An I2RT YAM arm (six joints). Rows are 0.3 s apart.
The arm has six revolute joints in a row. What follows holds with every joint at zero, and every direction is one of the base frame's. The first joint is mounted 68 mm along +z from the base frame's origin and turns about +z. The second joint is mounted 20 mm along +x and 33.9 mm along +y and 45.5 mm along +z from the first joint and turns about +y. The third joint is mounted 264 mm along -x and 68.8 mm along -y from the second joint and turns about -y. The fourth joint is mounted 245 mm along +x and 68.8 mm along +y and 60 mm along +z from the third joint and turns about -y. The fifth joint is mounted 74 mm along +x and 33.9 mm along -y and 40.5 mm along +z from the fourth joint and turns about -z. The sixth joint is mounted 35.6 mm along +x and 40.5 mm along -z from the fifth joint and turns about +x. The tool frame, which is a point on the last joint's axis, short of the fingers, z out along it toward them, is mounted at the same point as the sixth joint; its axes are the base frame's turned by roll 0, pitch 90 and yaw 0 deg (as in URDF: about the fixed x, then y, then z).
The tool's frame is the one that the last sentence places.
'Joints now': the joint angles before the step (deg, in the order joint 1, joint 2, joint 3, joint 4, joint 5, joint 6). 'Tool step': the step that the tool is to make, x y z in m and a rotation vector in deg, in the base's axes. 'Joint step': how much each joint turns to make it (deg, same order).
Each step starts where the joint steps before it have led.
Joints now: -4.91, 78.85, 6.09, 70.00, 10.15, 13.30
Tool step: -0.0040, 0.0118, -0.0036, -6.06, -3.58, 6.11
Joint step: 2.62, 6.11, -2.34, 13.28, -3.46, -5.90
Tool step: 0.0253, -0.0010, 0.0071, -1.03, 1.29, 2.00
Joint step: -0.37, 1.35, 6.10, -5.90, -2.40, -1.03
